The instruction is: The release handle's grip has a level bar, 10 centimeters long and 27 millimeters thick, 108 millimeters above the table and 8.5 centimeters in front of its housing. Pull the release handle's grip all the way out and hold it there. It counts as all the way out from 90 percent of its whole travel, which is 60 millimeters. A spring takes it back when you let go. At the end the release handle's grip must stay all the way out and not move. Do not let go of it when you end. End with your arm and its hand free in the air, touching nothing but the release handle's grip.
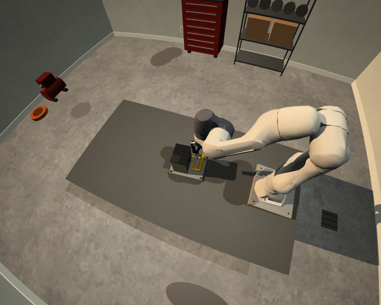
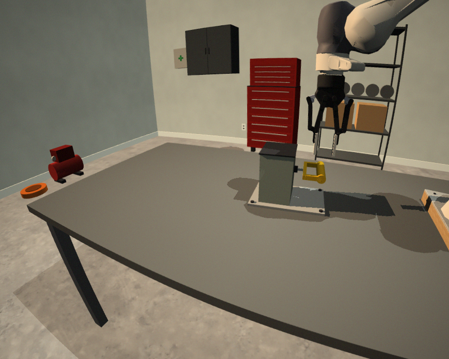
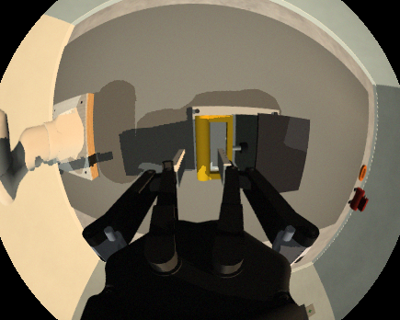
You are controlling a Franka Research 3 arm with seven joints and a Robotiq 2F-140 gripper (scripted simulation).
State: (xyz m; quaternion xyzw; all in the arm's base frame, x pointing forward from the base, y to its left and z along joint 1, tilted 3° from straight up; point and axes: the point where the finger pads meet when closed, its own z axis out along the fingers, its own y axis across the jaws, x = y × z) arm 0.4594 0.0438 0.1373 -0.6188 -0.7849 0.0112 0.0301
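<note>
The baseplate lies 9 cm ahead of my hand, 2 cm to the left of it and 19 cm below it.
</note>
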